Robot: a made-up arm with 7 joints. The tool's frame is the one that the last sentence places. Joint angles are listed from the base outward.
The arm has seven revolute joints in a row. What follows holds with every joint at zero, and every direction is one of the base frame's.
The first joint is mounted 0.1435 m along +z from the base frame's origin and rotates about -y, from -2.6 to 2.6 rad.
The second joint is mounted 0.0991 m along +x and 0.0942 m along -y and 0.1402 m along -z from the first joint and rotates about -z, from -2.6 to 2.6 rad.
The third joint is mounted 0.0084 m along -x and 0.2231 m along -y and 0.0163 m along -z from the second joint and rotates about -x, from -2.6 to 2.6 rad.
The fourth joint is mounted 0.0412 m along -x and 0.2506 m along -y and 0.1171 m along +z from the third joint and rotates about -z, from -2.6 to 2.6 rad.
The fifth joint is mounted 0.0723 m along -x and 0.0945 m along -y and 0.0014 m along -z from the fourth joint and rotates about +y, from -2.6 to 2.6 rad.
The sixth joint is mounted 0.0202 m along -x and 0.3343 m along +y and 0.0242 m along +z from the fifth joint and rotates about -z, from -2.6 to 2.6 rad.
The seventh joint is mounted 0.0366 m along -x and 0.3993 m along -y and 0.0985 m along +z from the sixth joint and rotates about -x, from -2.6 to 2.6 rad.
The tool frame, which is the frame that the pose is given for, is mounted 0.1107 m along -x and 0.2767 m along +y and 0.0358 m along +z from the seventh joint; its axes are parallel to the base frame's.
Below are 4 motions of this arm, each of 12 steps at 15 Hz.
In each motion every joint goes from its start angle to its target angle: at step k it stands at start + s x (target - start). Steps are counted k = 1, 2, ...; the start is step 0. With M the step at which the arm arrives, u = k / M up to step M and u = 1 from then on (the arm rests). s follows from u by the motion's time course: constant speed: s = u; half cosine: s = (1 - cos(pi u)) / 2; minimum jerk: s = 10 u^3 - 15 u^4 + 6 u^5.
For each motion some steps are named. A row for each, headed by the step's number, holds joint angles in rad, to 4 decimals.
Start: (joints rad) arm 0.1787 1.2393 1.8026 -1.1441 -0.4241 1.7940 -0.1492
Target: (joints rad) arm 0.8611 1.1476 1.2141 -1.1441 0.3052 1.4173 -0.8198
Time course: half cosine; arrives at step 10
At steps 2, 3, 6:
2: 0.2439 1.2305 1.7464 -1.1441 -0.3545 1.7580 -0.2132
3: 0.3193 1.2204 1.6813 -1.1441 -0.2738 1.7164 -0.2874
6: 0.6253 1.1793 1.4174 -1.1441 0.0532 1.5474 -0.5881

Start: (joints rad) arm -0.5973 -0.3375 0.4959 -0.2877 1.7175 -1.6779 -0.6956
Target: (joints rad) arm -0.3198 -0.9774 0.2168 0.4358 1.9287 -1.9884 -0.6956
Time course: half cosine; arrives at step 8
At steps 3, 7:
3: -0.5116 -0.5350 0.4098 -0.0644 1.7827 -1.7737 -0.6956
7: -0.3304 -0.9530 0.2274 0.4083 1.9207 -1.9766 -0.6956

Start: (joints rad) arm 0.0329 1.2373 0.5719 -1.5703 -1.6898 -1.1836 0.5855
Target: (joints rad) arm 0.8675 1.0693 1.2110 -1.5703 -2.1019 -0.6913 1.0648
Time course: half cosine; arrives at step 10
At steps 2, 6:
2: 0.1126 1.2213 0.6329 -1.5703 -1.7292 -1.1366 0.6313
6: 0.5792 1.1273 0.9902 -1.5703 -1.9595 -0.8614 0.8992

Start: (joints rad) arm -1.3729 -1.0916 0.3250 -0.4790 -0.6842 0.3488 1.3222
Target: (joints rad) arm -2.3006 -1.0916 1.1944 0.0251 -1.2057 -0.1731 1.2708
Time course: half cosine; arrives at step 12
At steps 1, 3, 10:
1: -1.3887 -1.0916 0.3398 -0.4704 -0.6931 0.3399 1.3213
3: -1.5088 -1.0916 0.4523 -0.4052 -0.7606 0.2724 1.3147
10: -2.2385 -1.0916 1.1362 -0.0087 -1.1708 -0.1381 1.2742

